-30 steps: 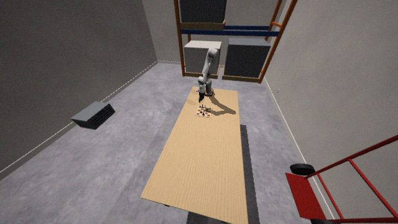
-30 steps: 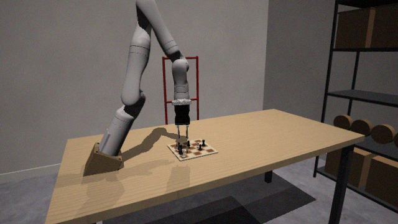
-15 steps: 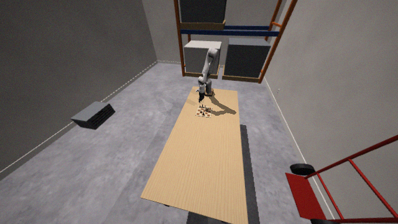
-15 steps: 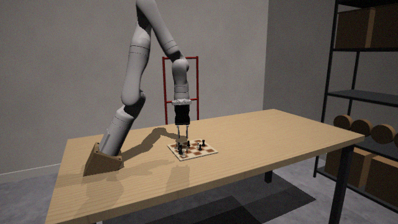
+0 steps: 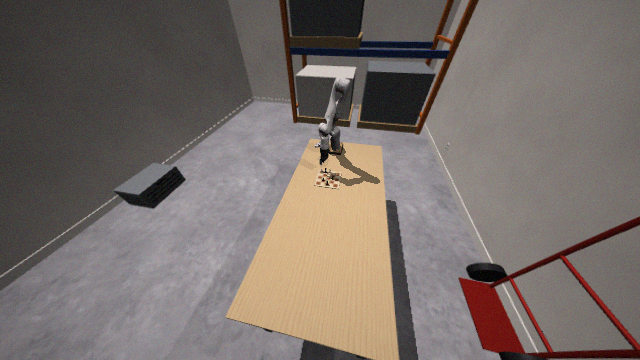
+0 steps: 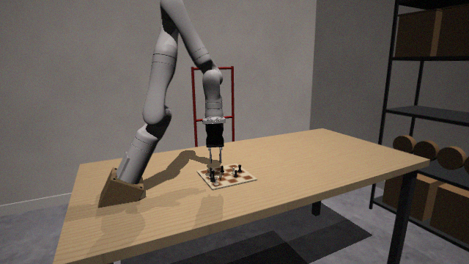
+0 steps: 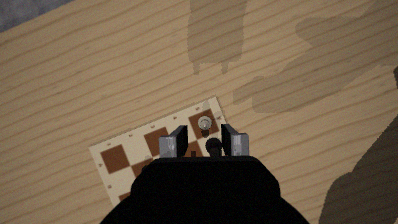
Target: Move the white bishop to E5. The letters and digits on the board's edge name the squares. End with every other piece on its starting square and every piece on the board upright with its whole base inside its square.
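The white bishop lies 100 mm below my hand. Round my hand: black piece 100 mm below, 40 mm to the left; then chessboard 120 mm below, 80 mm ahead, 70 mm to the left.
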